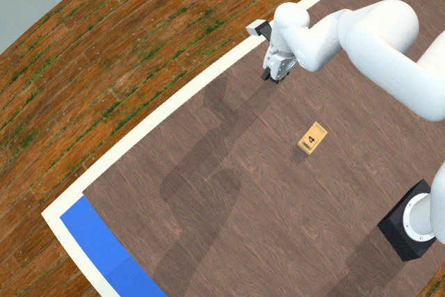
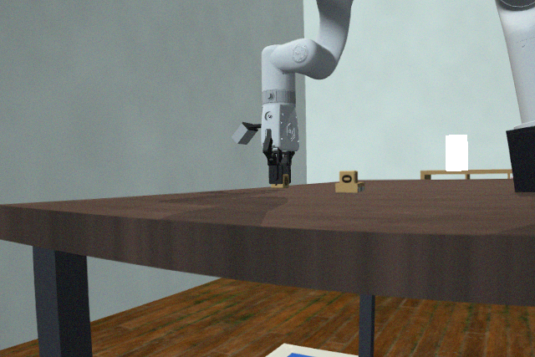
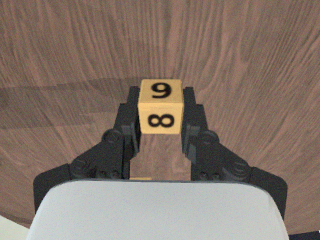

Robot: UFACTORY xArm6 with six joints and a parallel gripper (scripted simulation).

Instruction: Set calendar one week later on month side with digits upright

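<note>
Right now the wooden cube is 10 mm below my hand. Also, from my hand: tray (180 mm behind, 70 mm to the left, 20 mm below).
</note>
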